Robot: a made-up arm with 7 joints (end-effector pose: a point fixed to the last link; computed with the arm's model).
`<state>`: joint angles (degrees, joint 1 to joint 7).
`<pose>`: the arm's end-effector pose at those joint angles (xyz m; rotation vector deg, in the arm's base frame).
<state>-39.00 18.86 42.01 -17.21 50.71 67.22 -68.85</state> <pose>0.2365 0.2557 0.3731 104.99 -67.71 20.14</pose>
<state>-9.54 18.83 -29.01 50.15 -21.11 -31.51 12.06</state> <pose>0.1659 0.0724 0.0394 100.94 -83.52 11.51</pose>
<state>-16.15 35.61 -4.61 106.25 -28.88 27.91 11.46</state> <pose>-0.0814 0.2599 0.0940 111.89 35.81 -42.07</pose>
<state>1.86 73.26 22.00 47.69 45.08 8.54 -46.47</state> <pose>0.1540 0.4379 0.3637 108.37 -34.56 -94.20</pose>
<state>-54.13 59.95 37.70 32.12 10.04 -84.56 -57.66</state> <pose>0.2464 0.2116 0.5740 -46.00 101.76 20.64</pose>
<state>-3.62 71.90 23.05 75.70 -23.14 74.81 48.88</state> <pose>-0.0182 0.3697 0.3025 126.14 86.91 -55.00</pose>
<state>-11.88 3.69 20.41 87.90 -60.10 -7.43 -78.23</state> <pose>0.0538 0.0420 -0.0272 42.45 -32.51 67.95</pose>
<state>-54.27 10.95 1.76 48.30 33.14 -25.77 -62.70</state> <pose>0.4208 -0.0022 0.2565 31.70 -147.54 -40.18</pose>
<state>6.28 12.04 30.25 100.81 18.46 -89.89 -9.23</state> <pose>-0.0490 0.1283 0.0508 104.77 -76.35 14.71</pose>
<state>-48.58 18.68 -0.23 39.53 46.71 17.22 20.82</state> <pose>0.3974 0.1252 0.2705 -139.44 90.66 13.84</pose>
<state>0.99 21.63 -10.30 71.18 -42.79 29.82 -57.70</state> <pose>-0.0557 0.1200 0.0050 43.56 -6.52 9.11</pose>
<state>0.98 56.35 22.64 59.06 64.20 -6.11 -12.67</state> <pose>0.1099 0.4198 0.2411 108.12 -53.76 -110.16</pose>
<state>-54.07 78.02 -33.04 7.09 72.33 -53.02 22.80</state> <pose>0.3185 0.0815 0.4012 -4.49 101.62 45.48</pose>
